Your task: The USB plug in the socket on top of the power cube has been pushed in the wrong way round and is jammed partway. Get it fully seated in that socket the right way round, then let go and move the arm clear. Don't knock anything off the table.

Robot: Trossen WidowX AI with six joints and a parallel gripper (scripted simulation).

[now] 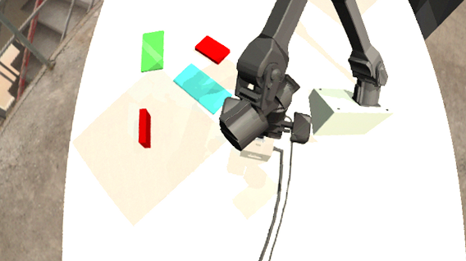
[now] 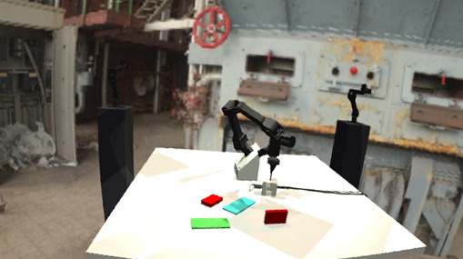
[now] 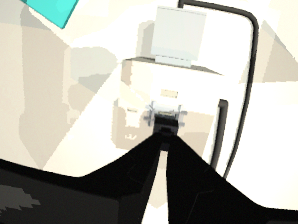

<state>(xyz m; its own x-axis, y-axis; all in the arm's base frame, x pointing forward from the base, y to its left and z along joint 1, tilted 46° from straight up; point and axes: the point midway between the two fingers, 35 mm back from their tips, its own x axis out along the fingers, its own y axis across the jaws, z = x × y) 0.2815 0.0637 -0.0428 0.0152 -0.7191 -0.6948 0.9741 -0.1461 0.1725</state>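
Now: the dark USB plug 2 cm below my gripper tip. The rest, counted from my gripper tip: green flat block (32 cm ahead, 31 cm to the right, 11 cm below); then cyan plate (17 cm to the right, 15 cm ahead, 11 cm below).
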